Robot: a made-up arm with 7 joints.
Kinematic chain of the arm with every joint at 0, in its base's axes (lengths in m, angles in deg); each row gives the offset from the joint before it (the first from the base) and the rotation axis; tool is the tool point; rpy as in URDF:
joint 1: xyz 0 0 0.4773 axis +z
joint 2: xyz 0 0 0 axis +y
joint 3: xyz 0 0 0.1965 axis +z
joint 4: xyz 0.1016 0 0 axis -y
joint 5: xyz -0.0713 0 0.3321 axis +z
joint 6: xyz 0 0 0 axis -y
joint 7: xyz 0.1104 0 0 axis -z
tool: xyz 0 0 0 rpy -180 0 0
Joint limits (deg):
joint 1: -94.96..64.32
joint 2: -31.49..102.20
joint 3: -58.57..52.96
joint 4: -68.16..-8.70
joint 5: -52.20..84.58
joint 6: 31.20..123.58
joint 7: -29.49..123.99
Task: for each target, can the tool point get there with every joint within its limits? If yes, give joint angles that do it. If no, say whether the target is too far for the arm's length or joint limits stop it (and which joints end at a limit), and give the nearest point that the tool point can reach.
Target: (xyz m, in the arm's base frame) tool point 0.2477 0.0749 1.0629
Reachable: yes | joints 47.75 3.56 -44.03 -19.02 29.90 52.98 -9.41
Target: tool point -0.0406 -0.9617 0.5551
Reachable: no: too far | nearest point -0.0282 -0.6685 0.5314 | short by 0.294 m
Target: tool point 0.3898 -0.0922 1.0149
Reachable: yes | joints 20.87 15.55 -50.11 -37.37 17.28 107.64 95.64
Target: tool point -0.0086 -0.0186 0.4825
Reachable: no: joint limits stop it (at a limit: joint 4, joint 6) | nearest point -0.2318 -0.5013 0.6174 | short by 0.549 m
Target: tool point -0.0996 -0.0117 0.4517
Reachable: no: joint limits stop it (at a limit: joint 1, joint 2, joint 3, joint 4, joint 6) | nearest point -0.4305 -0.2277 0.1808 | short by 0.479 m
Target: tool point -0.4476 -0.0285 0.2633
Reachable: no: joint limits stop it (at a limit: joint 1, joint 2, joint 3, joint 4, joint 6) | nearest point -0.4338 -0.2298 0.1864 | short by 0.216 m
